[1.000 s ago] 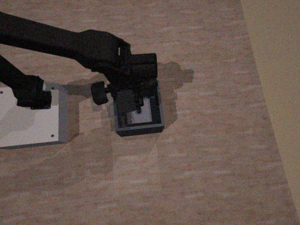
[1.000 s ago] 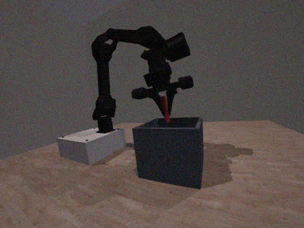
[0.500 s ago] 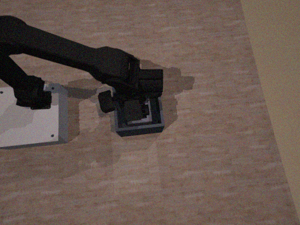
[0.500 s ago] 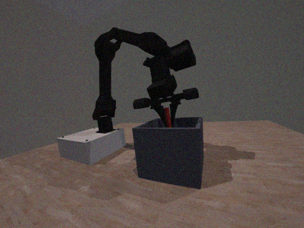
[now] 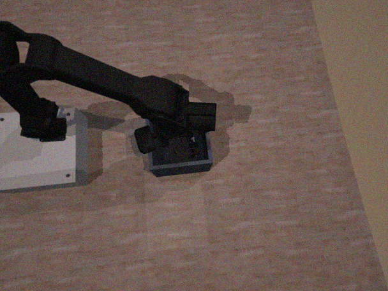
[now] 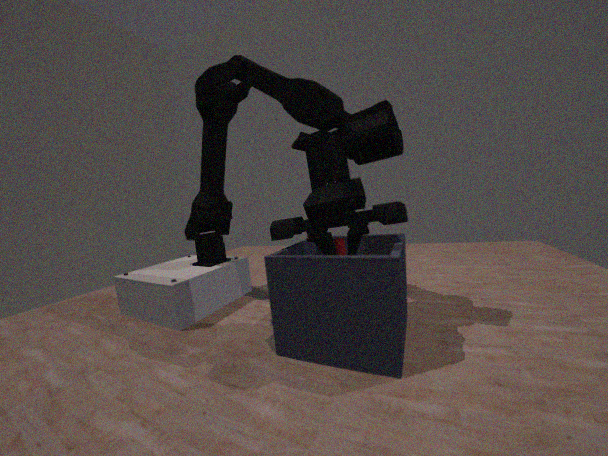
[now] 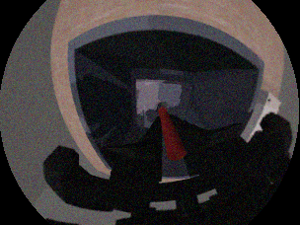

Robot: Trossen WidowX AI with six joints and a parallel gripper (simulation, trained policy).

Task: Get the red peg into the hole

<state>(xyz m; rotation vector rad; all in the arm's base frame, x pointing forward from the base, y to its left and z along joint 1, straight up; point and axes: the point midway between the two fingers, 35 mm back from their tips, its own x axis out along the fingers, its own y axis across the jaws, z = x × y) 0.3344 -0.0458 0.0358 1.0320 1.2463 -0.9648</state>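
Now: gripper tip 2 cm below the red peg. Round my gripper tip: light plate 4 cm below, 1 cm to the right.
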